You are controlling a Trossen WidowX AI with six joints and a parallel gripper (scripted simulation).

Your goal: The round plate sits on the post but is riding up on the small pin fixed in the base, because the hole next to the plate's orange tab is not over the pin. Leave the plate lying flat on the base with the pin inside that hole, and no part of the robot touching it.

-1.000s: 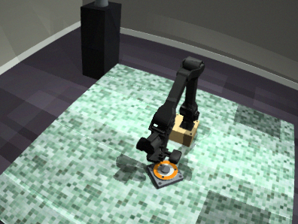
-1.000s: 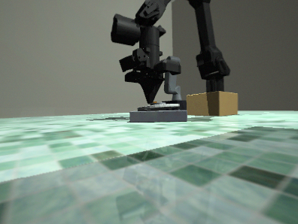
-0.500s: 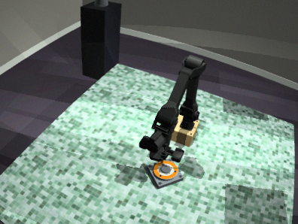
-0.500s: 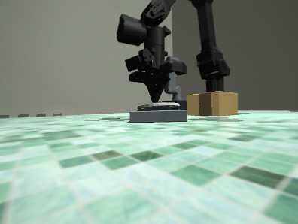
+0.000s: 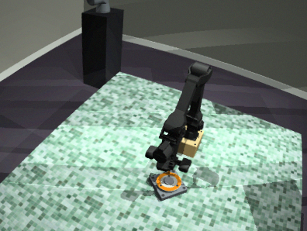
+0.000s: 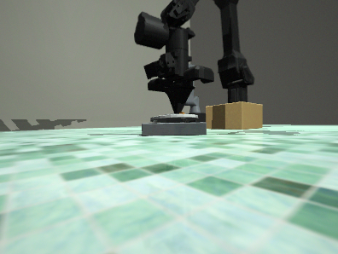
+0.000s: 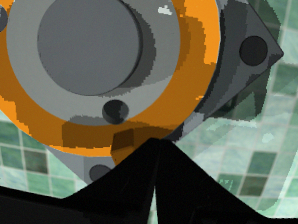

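The round plate is 2 cm ahead of my gripper tip and 2 cm to the left of it. From my gripper tip the other things lie so: base 4 cm ahead, 3 cm to the left, 2 cm below.
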